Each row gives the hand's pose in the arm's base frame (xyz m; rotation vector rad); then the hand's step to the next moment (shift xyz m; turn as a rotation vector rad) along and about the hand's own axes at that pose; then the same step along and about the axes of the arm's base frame.
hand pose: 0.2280 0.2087 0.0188 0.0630 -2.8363 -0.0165
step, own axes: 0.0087 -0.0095 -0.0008 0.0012 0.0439 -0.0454
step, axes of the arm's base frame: -0.0077 -0.0099 0.0032 0.0107 0.0436 0.0445
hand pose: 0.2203 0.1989 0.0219 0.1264 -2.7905 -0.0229
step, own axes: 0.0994 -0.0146 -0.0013 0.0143 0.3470 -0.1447
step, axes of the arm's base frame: -0.0914 -0.0235 0.0346 0.0066 0.3442 0.1517
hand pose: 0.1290 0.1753 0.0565 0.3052 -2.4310 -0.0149
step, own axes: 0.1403 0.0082 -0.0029 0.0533 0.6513 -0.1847
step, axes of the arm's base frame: -0.1041 -0.0231 0.0916 -0.0625 0.6342 0.2346
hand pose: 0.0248 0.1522 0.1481 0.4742 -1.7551 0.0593
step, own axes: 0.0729 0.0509 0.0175 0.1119 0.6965 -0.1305
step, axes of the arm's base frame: -0.0455 0.0209 0.0755 -0.1376 0.6432 0.2864
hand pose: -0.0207 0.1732 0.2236 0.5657 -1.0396 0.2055
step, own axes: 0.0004 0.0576 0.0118 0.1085 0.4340 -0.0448
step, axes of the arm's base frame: -0.0329 0.0420 0.0247 -0.0938 0.3774 0.2257
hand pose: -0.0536 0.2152 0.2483 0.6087 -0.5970 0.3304
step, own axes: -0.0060 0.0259 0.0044 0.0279 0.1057 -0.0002
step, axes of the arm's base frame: -0.0184 0.0167 0.0105 -0.0262 0.0855 0.0629
